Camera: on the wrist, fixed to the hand. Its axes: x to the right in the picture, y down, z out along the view.
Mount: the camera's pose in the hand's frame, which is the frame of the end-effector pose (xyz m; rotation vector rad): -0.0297 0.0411 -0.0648 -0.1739 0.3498 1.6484
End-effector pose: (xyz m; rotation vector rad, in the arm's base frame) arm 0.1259 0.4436 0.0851 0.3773 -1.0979 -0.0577
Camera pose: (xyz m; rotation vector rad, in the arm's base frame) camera 0.1633 0.5063 0.0472 -0.7224 -0.7715 1.3065
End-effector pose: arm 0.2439 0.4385 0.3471 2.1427 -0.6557 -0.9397
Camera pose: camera 0.2693 0.4580 0.4229 0.9101 -1.5973 0.2840
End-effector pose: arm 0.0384 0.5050 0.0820 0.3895 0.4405 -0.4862
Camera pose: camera 0.0162 0.5786 0.0527 0.5379 0.3594 1.2271
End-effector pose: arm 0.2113 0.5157 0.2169 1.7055 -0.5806 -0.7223
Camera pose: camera 0.2373 0.5700 0.2730 0.6798 -1.2985 0.6742
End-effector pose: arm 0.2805 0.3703 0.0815 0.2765 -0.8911 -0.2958
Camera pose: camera 0.3199 0.4264 0.0360 -0.5869 -0.5059 1.1673
